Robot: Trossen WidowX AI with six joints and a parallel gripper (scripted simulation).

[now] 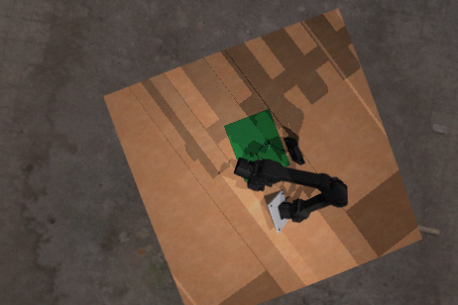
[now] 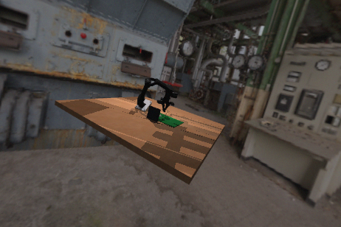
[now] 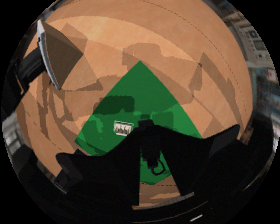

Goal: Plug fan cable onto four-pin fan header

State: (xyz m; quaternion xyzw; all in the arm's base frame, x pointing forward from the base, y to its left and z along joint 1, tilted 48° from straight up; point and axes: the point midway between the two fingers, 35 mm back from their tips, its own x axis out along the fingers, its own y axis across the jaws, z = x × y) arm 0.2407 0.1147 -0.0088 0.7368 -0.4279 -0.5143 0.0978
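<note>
Right now the green board is 8 cm below my gripper tip, 8 cm ahead of it and 4 cm to the right of it. The rest, counted from my gripper tip: black plug: 1 cm ahead, 1 cm above; then black fan: 20 cm to the right, 3 cm ahead, 1 cm below.
</note>
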